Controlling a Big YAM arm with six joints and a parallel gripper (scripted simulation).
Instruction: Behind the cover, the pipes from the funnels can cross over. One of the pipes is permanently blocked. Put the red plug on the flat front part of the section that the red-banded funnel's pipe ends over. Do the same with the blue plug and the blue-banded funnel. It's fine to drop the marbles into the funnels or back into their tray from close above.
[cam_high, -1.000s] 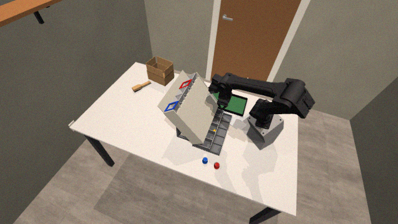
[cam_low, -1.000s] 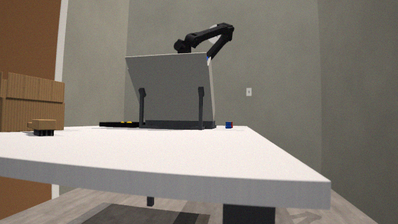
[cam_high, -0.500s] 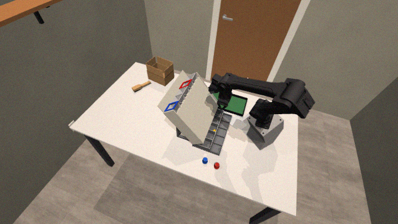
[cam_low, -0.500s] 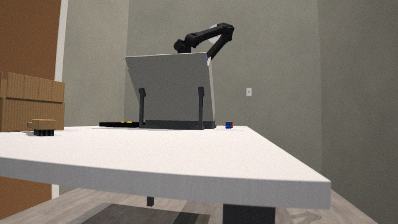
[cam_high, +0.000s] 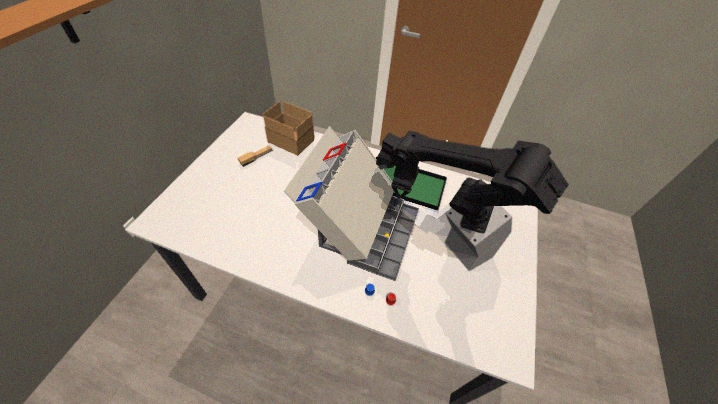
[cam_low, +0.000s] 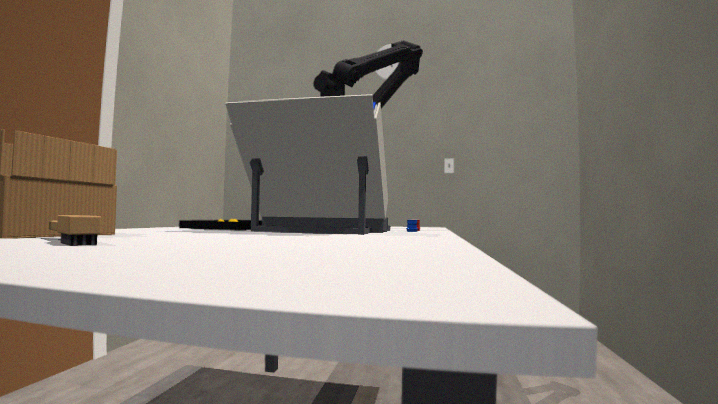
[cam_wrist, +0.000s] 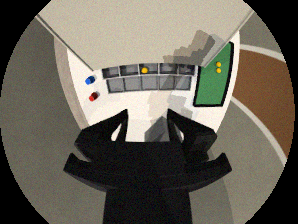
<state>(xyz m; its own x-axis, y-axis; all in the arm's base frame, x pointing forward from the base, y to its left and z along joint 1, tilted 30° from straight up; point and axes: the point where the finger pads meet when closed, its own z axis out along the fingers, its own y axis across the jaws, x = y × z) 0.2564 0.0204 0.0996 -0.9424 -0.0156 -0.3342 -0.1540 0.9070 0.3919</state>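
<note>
Now: the green marble tray 90 mm ahead of my hand, 330 mm to the right of it and 300 mm below it. From my hand the other things lie so: grey cover 140 mm ahead, 20 mm to the left, 100 mm below.
</note>
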